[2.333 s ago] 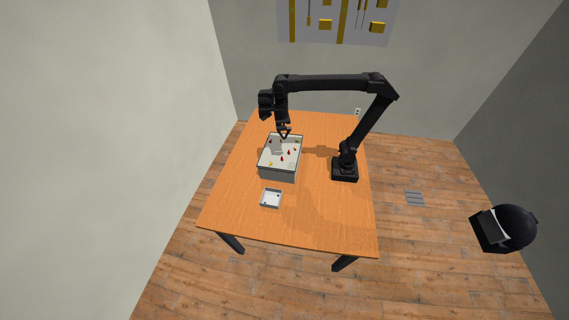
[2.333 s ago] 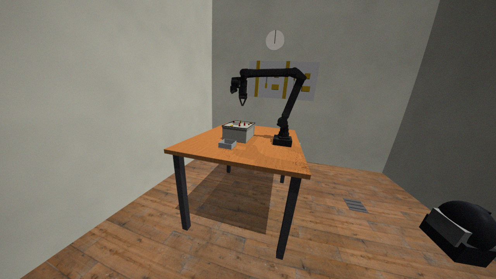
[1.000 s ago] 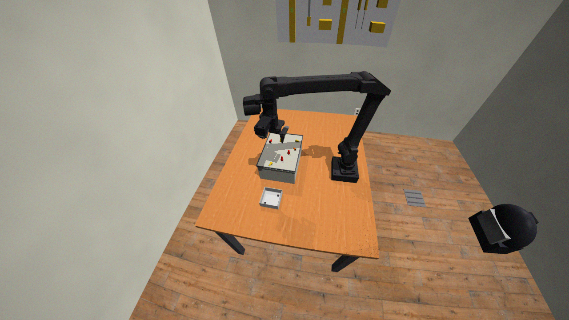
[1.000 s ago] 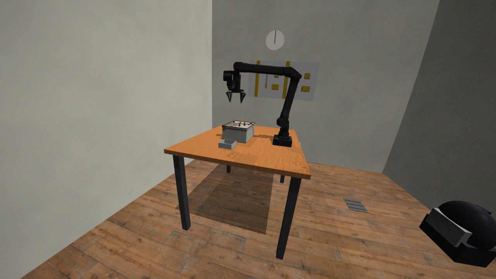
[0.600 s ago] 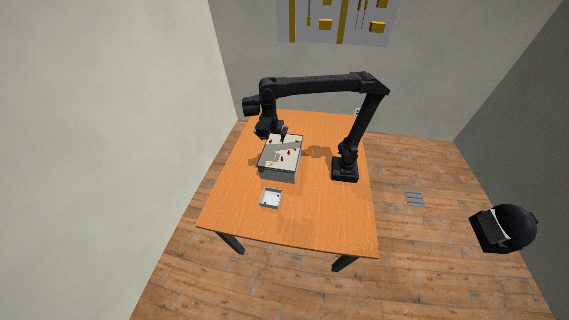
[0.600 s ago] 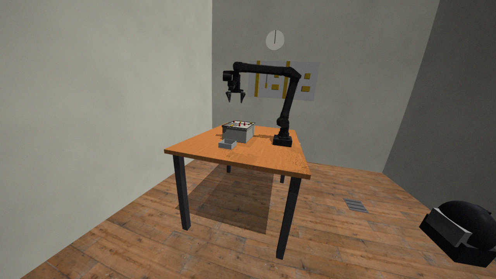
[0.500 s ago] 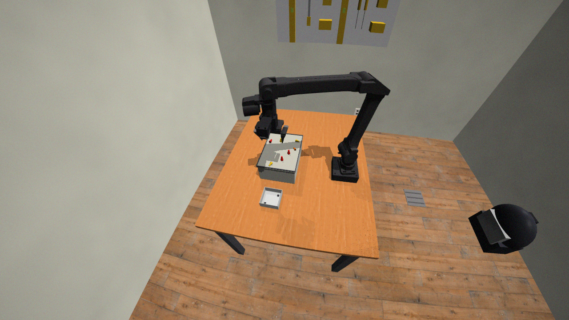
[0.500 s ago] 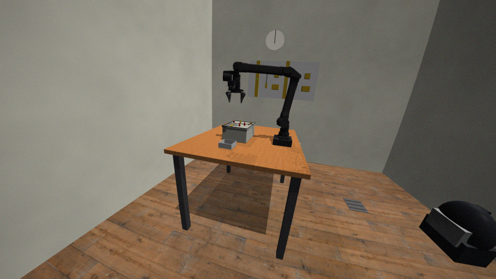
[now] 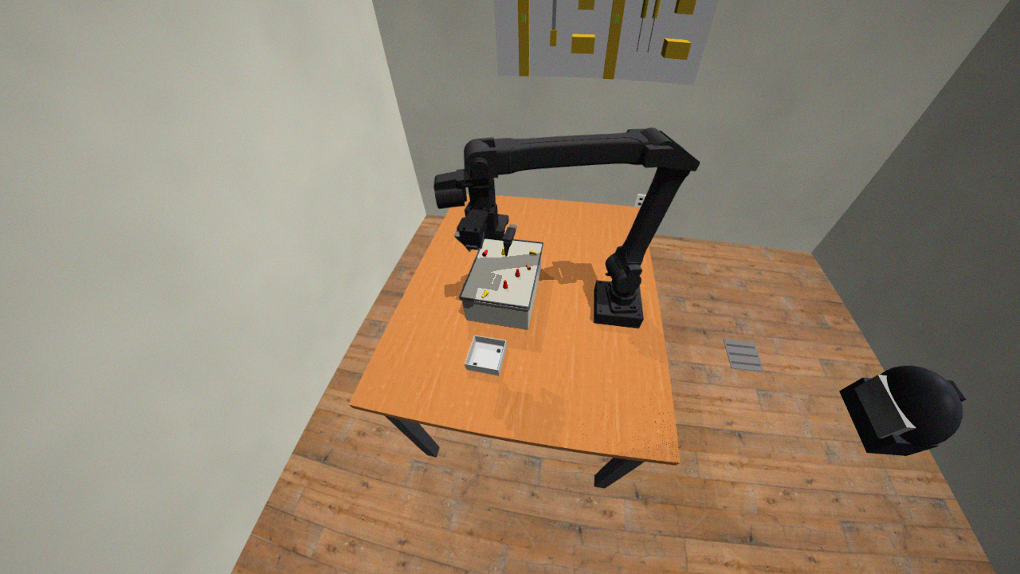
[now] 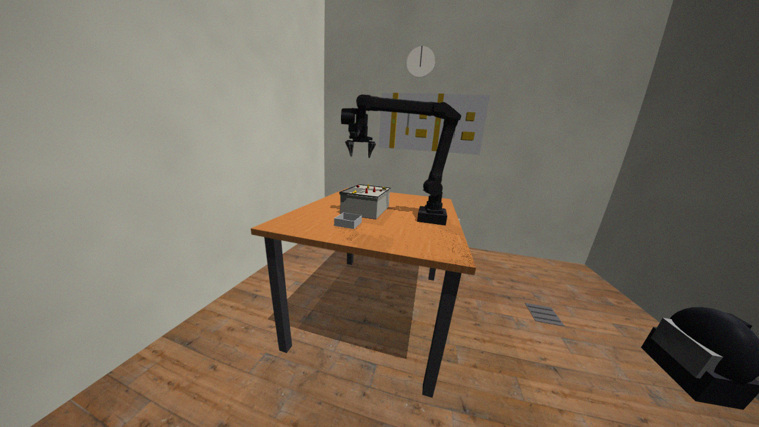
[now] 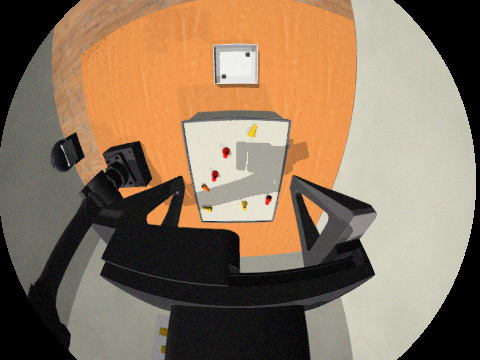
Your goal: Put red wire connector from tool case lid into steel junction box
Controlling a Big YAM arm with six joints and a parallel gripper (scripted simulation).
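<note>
My hand is 3 cm past the grey tool case, 13 cm to the left of it and 23 cm above it.
</note>
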